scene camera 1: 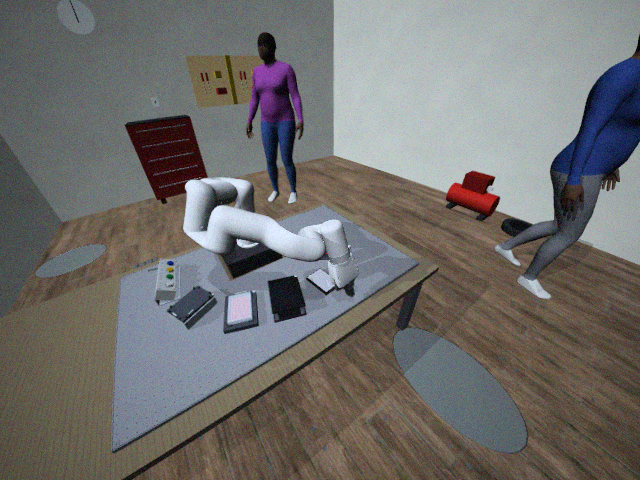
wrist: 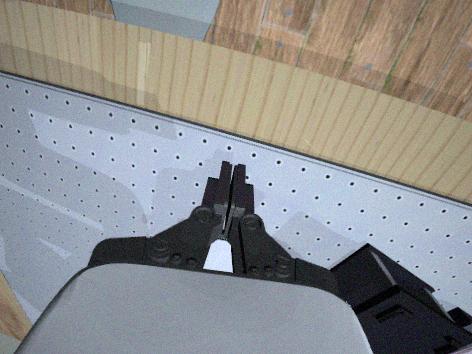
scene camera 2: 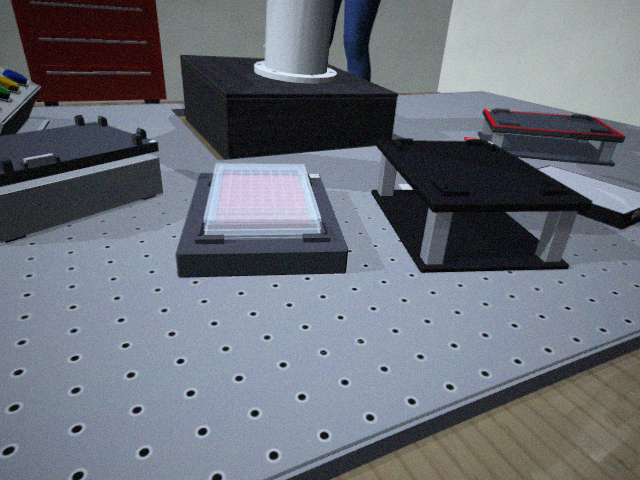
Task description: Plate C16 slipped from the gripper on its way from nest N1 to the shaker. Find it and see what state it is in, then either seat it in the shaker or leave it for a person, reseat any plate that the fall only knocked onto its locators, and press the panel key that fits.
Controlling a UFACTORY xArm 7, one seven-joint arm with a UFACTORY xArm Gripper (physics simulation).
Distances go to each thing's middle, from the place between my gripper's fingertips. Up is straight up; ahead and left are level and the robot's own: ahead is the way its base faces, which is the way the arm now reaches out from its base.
Scene:
The white plate [scene camera 2: 608, 200] is 160 mm behind my hand, 10 mm to the right of it and 40 mm below it. The rest, counted from my hand: shaker [scene camera 2: 62, 174] (360 mm behind, 490 mm to the right, 20 mm below); black nest [scene camera 2: 198, 255] (240 mm behind, 350 mm to the right, 40 mm below).

